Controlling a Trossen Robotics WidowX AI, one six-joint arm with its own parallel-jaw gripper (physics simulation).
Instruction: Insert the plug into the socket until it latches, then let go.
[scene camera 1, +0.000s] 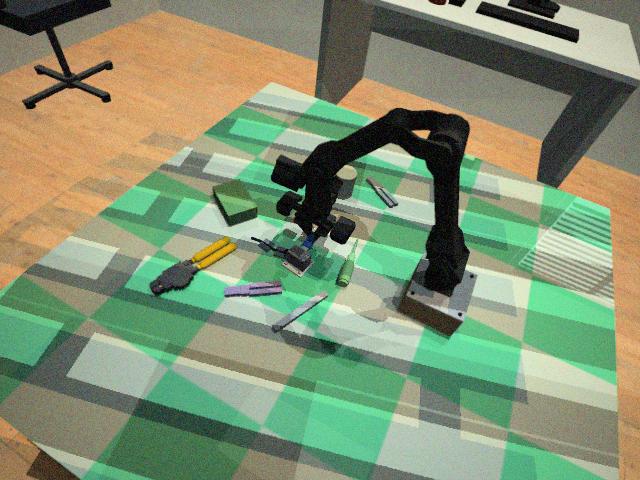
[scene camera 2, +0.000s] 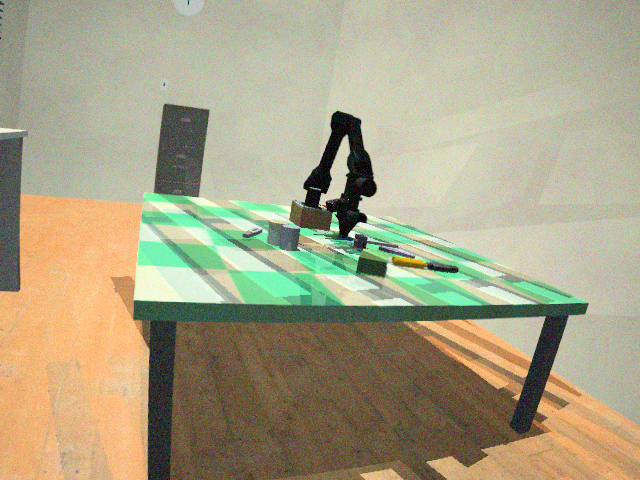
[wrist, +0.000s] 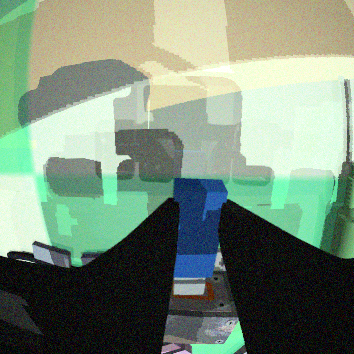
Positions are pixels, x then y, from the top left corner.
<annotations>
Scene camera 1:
my gripper: 312, 237
green block: 236, 204
yellow-handled pliers: 179, 275
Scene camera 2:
my gripper: 342, 237
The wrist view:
my gripper: 197, 207
blue plug: 200, 199, gripped by my gripper
socket: 212, 315
</annotations>
